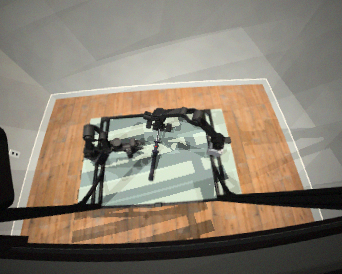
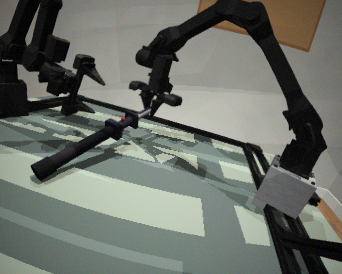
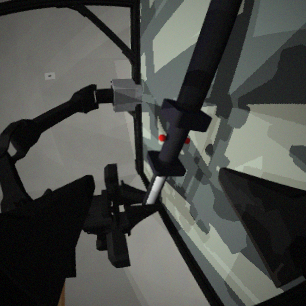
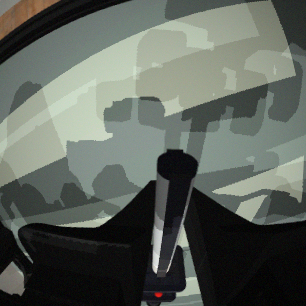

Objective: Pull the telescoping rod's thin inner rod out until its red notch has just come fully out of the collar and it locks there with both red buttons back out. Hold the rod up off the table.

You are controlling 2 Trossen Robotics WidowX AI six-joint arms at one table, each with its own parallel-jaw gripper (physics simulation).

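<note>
The rod's thick black outer tube (image 1: 152, 167) (image 2: 75, 152) (image 3: 207, 55) slants down toward the table; I cannot tell whether its far end touches. Its dark collar (image 2: 114, 129) (image 3: 185, 116) has two flanges, with red buttons (image 2: 122, 119) (image 3: 162, 137) (image 4: 158, 294) showing between them. A short silver length of the inner rod (image 2: 144, 114) (image 3: 156, 190) (image 4: 162, 240) shows outside the collar; no red notch is visible on it. My right gripper (image 2: 152, 107) (image 3: 160, 201) is shut on the inner rod. My left gripper (image 2: 99, 98) is open and empty, apart from the rod.
The pale green striped table (image 1: 185, 190) (image 2: 150, 220) lies under both arms, with strong shadows across it. A black frame rail (image 2: 195, 131) runs along its edge. A grey block (image 2: 285, 187) (image 3: 126, 95) sits at the right arm's base.
</note>
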